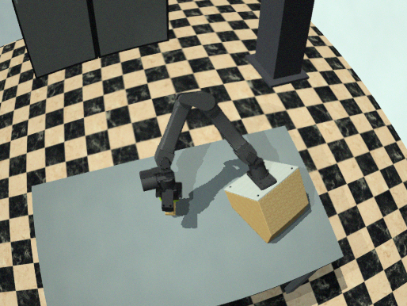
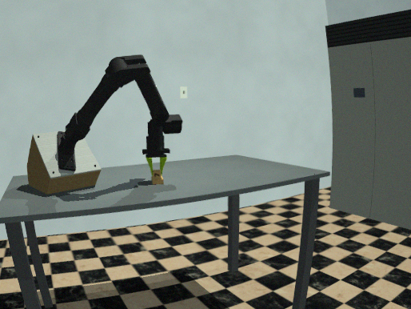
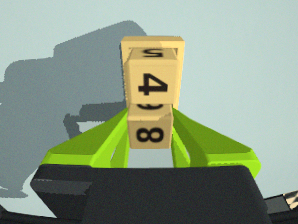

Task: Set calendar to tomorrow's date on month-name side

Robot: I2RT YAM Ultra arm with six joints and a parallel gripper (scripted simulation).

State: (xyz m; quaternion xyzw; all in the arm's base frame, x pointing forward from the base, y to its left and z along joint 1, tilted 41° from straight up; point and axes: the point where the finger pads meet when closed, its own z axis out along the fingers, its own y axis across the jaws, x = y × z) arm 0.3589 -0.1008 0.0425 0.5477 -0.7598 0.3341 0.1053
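Now: hand 1 cm short of the tan tray, 1 cm to the right of it and 3 cm above it.
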